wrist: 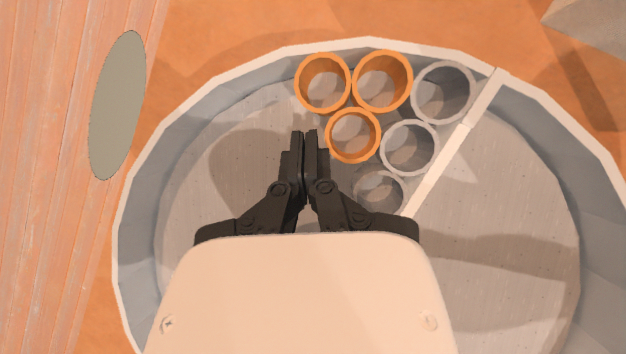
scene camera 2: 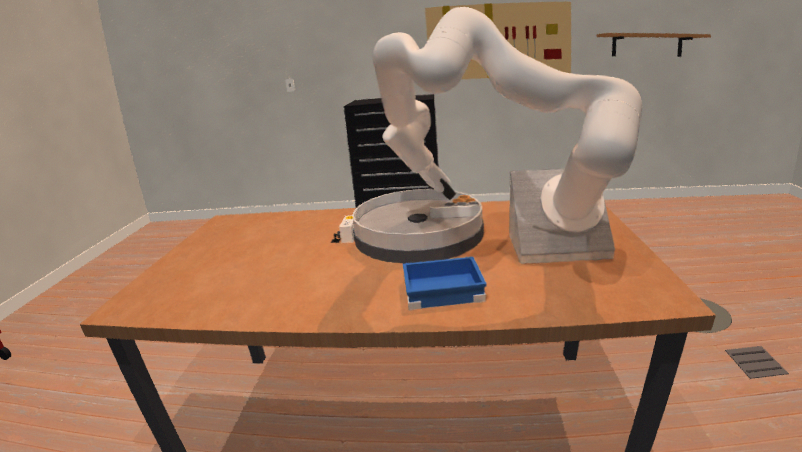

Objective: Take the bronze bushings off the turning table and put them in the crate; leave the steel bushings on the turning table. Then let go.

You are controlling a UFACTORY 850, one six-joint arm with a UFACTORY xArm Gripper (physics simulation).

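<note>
Three bronze bushings [wrist: 308,70] [wrist: 398,75] [wrist: 372,134] stand upright in a cluster on the turning table [wrist: 520,195] [scene camera 2: 387,217], near its rim at the top of the wrist view. Three steel bushings [wrist: 461,90] [wrist: 424,150] [wrist: 389,201] stand beside them, along the pale divider [wrist: 440,162]. In scene camera 2 the bushings are small and partly hidden. My gripper [wrist: 307,146] [scene camera 2: 450,197] is shut and empty, above the turning table, left of the nearest bronze bushing in the wrist view. The blue crate [scene camera 2: 446,297] stands in front of the turning table; no bushings show in it.
The turning table has a raised rim [scene camera 2: 418,241] and a dark centre knob [scene camera 2: 417,217]. A small white box [scene camera 2: 346,231] stands at its left. The arm's grey base block [scene camera 2: 561,247] stands to its right on the wooden table [scene camera 2: 252,280]. White corner brackets [scene camera 2: 414,304] hold the crate's corners.
</note>
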